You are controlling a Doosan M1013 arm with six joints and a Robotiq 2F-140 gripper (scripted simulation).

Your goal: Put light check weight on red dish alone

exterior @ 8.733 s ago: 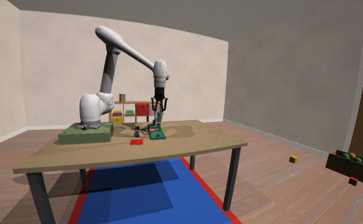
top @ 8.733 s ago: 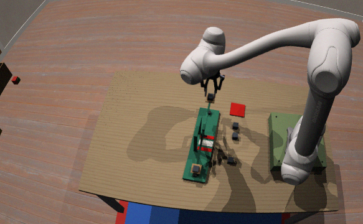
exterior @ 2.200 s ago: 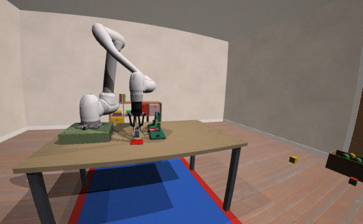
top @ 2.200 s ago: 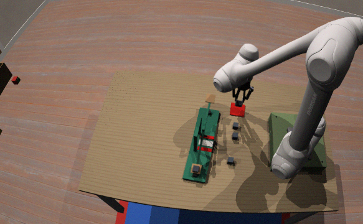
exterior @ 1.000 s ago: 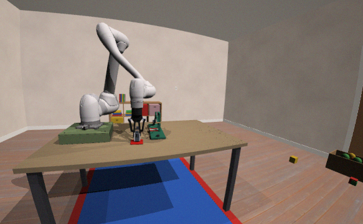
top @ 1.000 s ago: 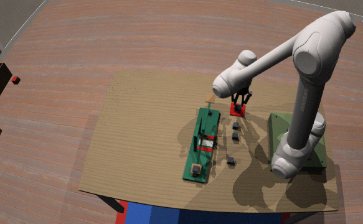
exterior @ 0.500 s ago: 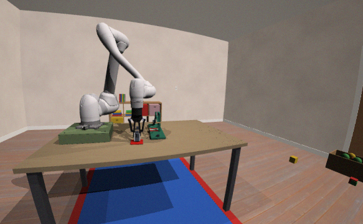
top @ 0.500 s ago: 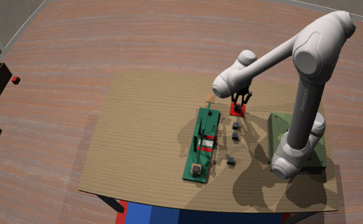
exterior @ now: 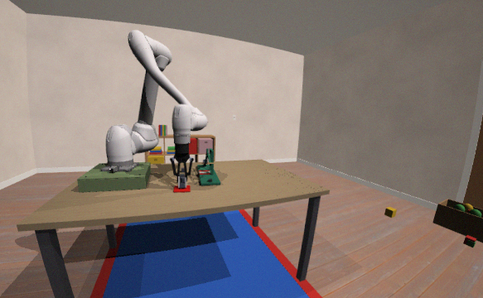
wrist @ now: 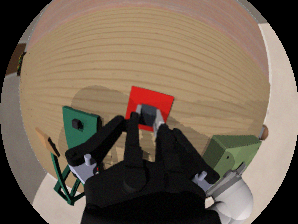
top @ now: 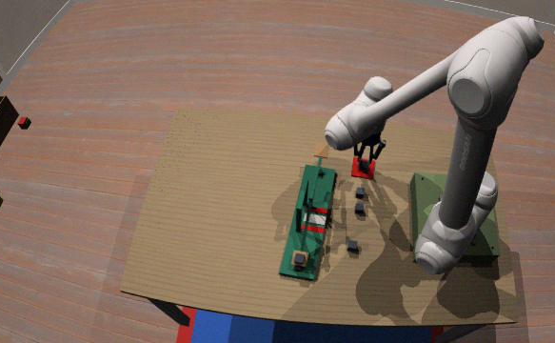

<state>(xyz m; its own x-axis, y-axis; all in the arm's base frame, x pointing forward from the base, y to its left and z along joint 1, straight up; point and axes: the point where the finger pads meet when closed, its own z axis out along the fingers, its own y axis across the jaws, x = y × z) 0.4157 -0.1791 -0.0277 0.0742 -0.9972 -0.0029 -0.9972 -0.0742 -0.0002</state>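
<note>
Right now the red dish is 40 mm below my hand. Round my hand: green rocker balance: 270 mm to the left, 150 mm ahead, 50 mm above.
</note>
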